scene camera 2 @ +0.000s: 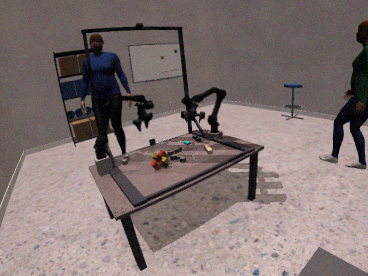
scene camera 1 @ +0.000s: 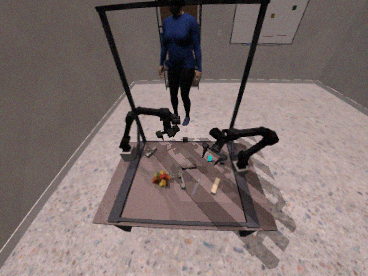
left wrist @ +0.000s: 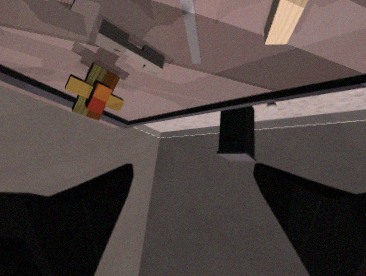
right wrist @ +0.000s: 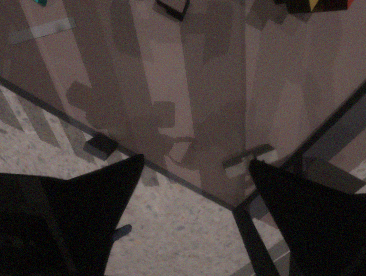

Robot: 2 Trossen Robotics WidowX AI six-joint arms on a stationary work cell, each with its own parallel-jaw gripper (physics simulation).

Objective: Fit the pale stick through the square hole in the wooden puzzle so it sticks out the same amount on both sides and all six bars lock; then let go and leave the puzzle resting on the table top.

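Where they show: left gripper, fingertip midpoint: (scene camera 2: pixel 192 122) (scene camera 1: pixel 207 161) (left wrist: pixel 194 169); right gripper, fingertip midpoint: (scene camera 2: pixel 143 130) (scene camera 1: pixel 168 138) (right wrist: pixel 196 161); left arm's base, origin of the base link: (scene camera 2: pixel 214 131) (scene camera 1: pixel 240 165); right arm's base, origin of the base link: (scene camera 2: pixel 101 157) (scene camera 1: pixel 126 149).
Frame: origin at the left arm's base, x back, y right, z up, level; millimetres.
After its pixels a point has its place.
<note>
The pale stick (scene camera 1: pixel 215 186) @(x -248, y -123, z -37 mm) (scene camera 2: pixel 208 148) @(x -258, y -132, z -37 mm) (left wrist: pixel 286 22) @(x -257, y -137, z -37 mm) lies flat on the table, apart from the puzzle. The wooden puzzle (scene camera 1: pixel 161 178) (scene camera 2: pixel 160 160) (left wrist: pixel 100 95), a cluster of yellow, orange, red and olive bars, rests on the table top; part of it shows at the top edge of the right wrist view. Its square hole is too small to make out. My left gripper (scene camera 1: pixel 213 155) (scene camera 2: pixel 193 120) @(x -307, y -36, z 172 mm) (left wrist: pixel 194 169) @(x -307, y -36, z 172 mm) is open and empty above the table, behind the stick. My right gripper (scene camera 1: pixel 168 135) @(x -561, y 263, z 143 mm) (scene camera 2: pixel 143 127) @(x -561, y 263, z 143 mm) (right wrist: pixel 196 161) @(x -561, y 263, z 143 mm) is open and empty, high above the table's far side.
A grey notched bar (scene camera 1: pixel 181 179) @(x -494, y -28, z -37 mm) (left wrist: pixel 131 44) @(x -479, y -22, z -50 mm) lies beside the puzzle, with a dark bar (scene camera 1: pixel 189 167) @(x -414, y 74, z -41 mm) behind it. A clear strip (scene camera 1: pixel 196 187) @(x -386, y -96, z -67 mm) (left wrist: pixel 191 35) @(x -391, y -90, z -67 mm) (right wrist: pixel 45 31) lies between notched bar and stick. A cyan object (scene camera 1: pixel 210 158) @(x -209, y 146, z -53 mm) (scene camera 2: pixel 187 143) @(x -228, y 129, z -58 mm) lies near my left gripper. Frame posts stand around the table.
</note>
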